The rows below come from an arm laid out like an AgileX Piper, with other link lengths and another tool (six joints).
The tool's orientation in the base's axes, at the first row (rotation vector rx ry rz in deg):
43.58 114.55 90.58
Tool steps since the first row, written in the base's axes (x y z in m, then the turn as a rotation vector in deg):
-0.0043 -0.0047 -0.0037 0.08 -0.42 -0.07
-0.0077 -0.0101 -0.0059 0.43 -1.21 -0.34
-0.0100 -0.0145 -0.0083 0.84 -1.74 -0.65
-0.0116 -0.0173 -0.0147 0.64 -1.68 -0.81
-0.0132 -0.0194 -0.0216 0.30 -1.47 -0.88
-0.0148 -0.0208 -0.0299 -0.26 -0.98 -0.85
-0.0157 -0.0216 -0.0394 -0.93 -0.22 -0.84
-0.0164 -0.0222 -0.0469 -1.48 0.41 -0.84
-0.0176 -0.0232 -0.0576 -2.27 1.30 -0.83
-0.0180 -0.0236 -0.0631 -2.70 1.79 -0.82
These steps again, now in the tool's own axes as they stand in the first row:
0.0001 -0.0050 -0.0054 -0.34 -0.13 -0.23
-0.0011 -0.0086 -0.0110 -1.13 -0.49 -0.50
-0.0023 -0.0120 -0.0152 -1.78 -0.84 -0.53
-0.0029 -0.0189 -0.0168 -1.59 -1.01 -0.59
-0.0029 -0.0263 -0.0179 -1.20 -1.08 -0.65
-0.0025 -0.0348 -0.0181 -0.45 -1.04 -0.68
-0.0021 -0.0443 -0.0172 0.55 -0.98 -0.59
-0.0018 -0.0519 -0.0164 1.39 -0.94 -0.51
-0.0013 -0.0626 -0.0156 2.57 -0.87 -0.41
-0.0011 -0.0681 -0.0149 3.22 -0.83 -0.35

